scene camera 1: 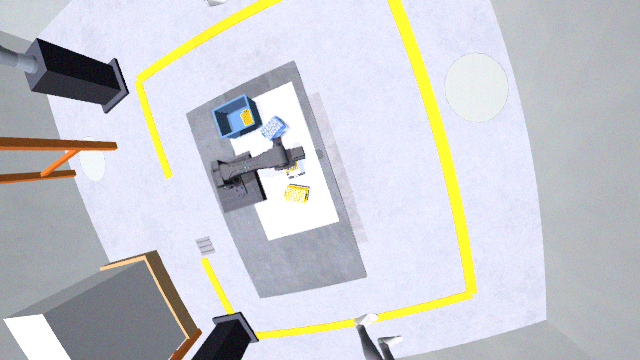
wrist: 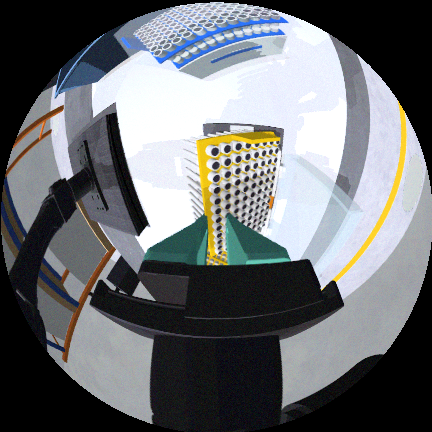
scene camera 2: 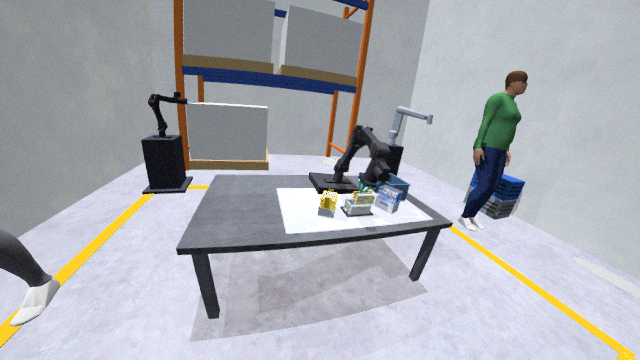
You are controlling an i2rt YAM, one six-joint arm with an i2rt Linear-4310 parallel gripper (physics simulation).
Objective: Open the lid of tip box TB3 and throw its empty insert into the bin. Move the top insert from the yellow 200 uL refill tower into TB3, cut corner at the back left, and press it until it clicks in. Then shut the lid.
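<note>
My gripper is shut on a yellow insert full of white tips, with its fingertips at the raised near left part in the wrist view. The insert is steeply tilted over the tip box TB3; how far its lower side reaches into the box is hidden. The clear lid stands open on the box's right in the wrist view. The yellow refill tower stands beside the box. The empty yellow insert lies in the blue bin. My arm covers part of TB3 in the overhead view.
A blue tip tower stands between TB3 and the bin. The things stand on a white mat on the grey table. A person stands beyond the table's right side.
</note>
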